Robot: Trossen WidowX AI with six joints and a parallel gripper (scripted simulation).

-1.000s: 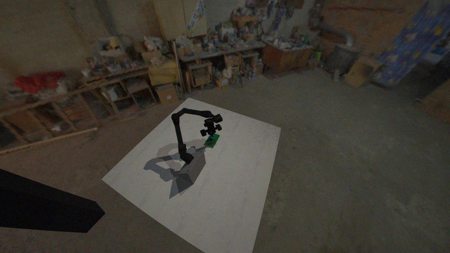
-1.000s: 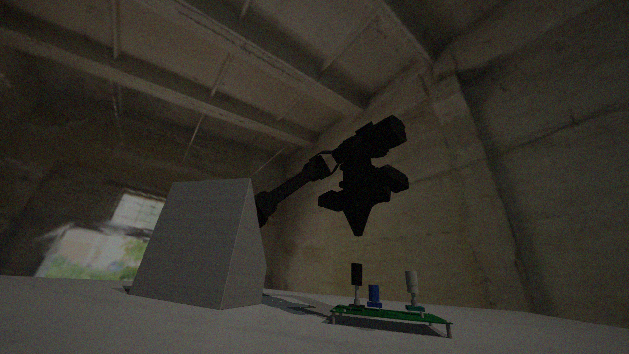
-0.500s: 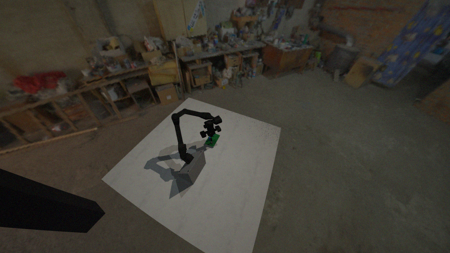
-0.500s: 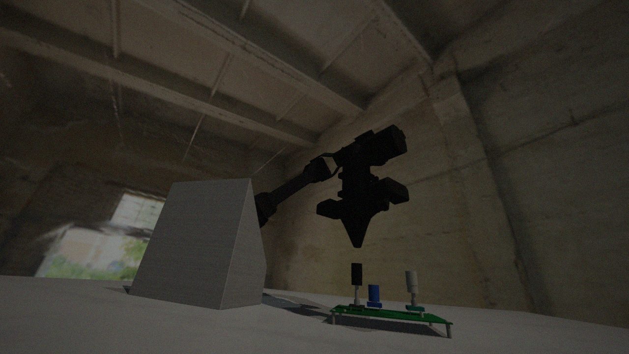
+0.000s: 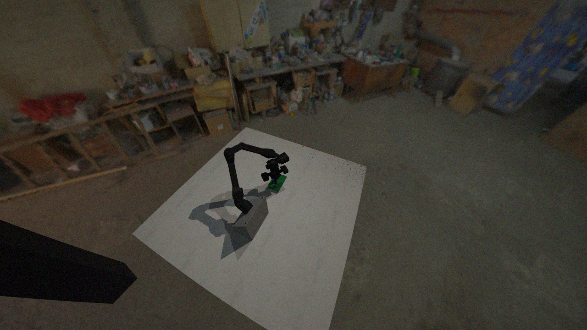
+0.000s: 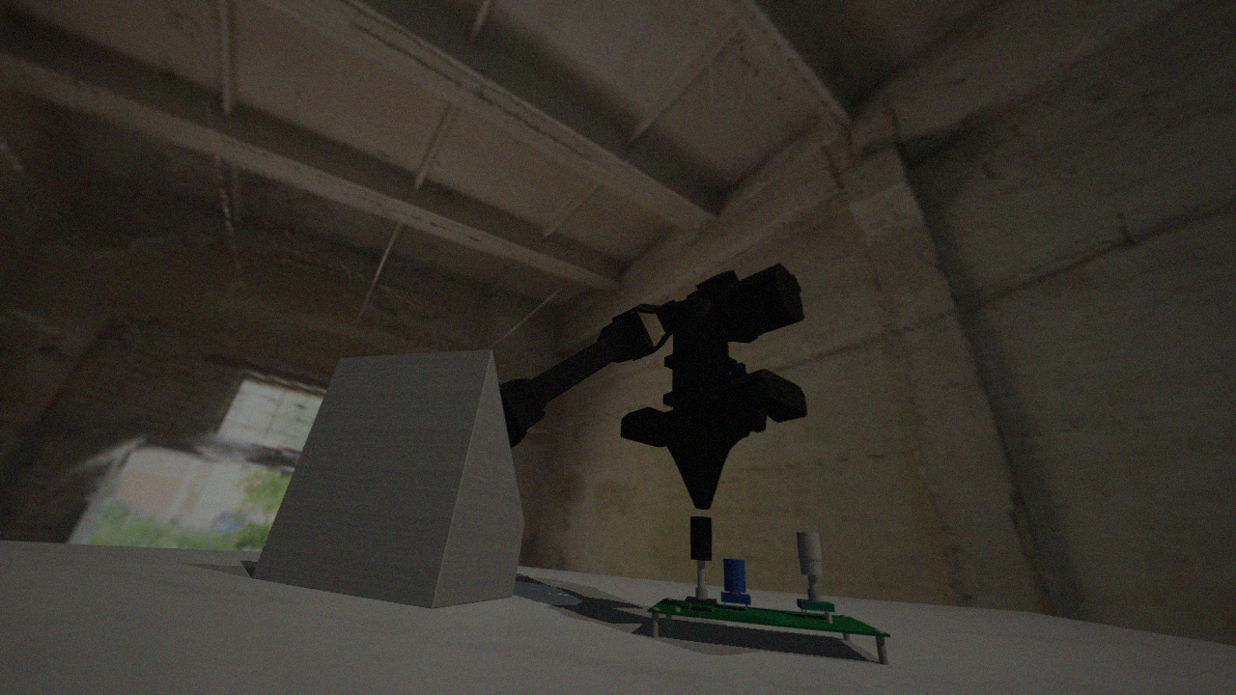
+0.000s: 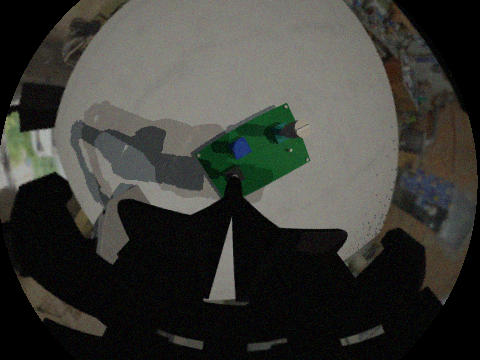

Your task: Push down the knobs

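My gripper tip is now 3 cm above the black knob. The rest, counted from my gripper tip: white knob (8 cm ahead, 3 cm to the left, 3 cm below).
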